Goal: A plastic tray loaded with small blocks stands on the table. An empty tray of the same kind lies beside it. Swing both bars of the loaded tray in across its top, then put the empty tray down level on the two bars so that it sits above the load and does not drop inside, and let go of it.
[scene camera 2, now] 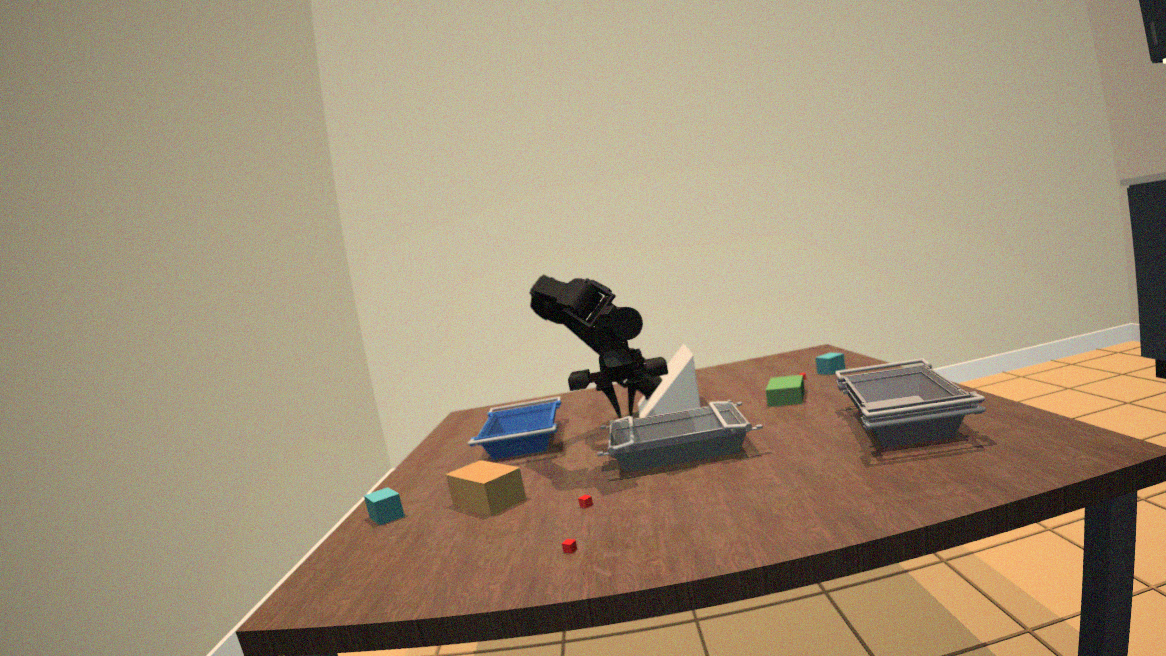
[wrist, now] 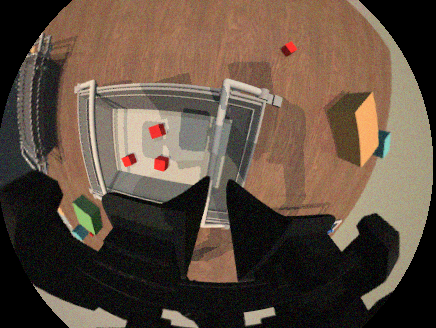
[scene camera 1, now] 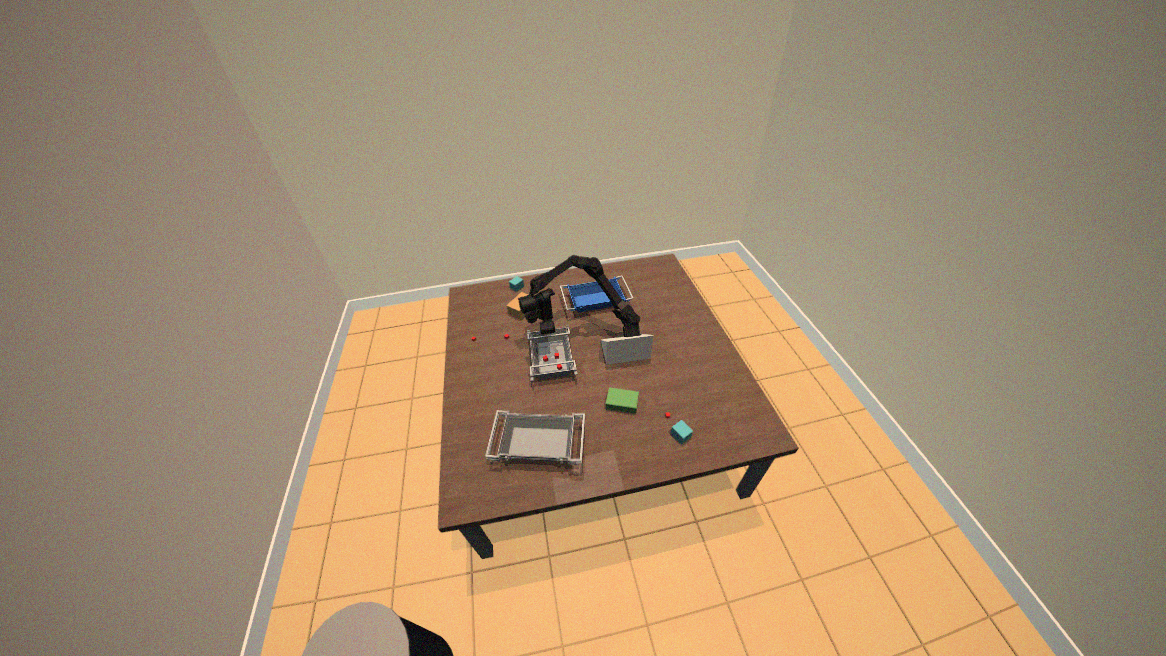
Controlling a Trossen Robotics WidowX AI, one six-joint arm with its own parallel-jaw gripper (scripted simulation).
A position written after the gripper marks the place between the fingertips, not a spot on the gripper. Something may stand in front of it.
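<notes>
The gripper (scene camera 2: 625,417) can be seen by scene camera 2, and the wrist view has the same gripper (wrist: 218,182) as well. A blue tray (scene camera 2: 524,430) is visible, and scene camera 1 also shows the tray (scene camera 1: 589,296). There is a green block (scene camera 2: 788,390) too, and the wrist view shows that green block (wrist: 88,214) along with an orange block (wrist: 353,118).
</notes>
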